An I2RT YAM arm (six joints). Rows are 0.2 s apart.
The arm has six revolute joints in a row. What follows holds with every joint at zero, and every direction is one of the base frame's. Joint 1 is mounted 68.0 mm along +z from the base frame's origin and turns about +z. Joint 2 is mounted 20.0 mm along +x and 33.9 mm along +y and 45.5 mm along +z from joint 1 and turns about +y. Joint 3 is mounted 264.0 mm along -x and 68.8 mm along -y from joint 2 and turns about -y. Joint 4 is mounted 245.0 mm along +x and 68.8 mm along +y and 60.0 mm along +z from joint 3 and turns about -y. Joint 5 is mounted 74.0 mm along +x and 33.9 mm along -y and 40.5 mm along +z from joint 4 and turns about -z. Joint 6 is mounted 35.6 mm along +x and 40.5 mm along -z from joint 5 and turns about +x. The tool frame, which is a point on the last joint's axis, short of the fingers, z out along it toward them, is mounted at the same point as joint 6; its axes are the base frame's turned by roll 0.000, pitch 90.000 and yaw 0.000 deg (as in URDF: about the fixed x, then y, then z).
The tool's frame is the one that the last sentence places.
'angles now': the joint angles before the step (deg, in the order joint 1, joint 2, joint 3, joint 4, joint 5, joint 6). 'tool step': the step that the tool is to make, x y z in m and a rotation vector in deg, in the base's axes. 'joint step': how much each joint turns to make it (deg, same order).
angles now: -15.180, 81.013, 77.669, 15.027, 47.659, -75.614
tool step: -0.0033, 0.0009, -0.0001, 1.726, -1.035, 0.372
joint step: 0.001, -0.734, -0.002, -2.350, 0.001, 2.928
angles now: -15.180, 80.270, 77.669, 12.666, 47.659, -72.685
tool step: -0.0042, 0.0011, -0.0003, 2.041, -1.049, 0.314
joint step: -0.004, -0.899, -0.010, -2.900, 0.039, 3.367
